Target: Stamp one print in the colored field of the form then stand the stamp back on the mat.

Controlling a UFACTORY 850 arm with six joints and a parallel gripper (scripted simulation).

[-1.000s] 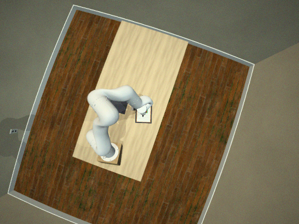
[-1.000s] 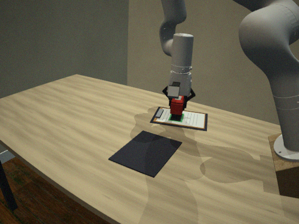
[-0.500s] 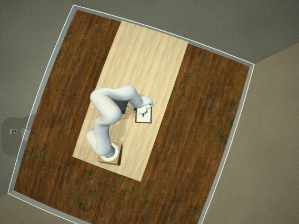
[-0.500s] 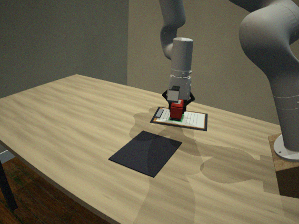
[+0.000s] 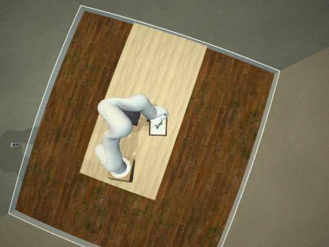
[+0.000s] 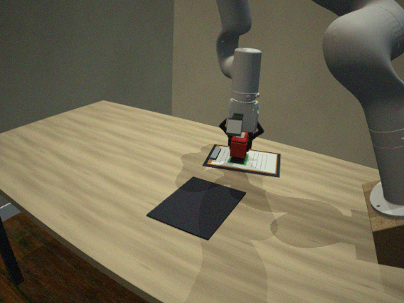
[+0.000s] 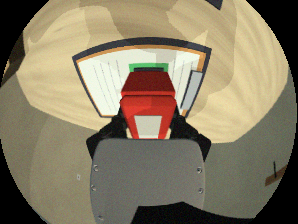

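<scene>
Right now my hand is 5 cm above the form, 1 cm to the left of it and 1 cm past it. Also, from my hand: mat: 29 cm to the left, 11 cm behind, 5 cm below; then stamp: 1 cm below.
</scene>
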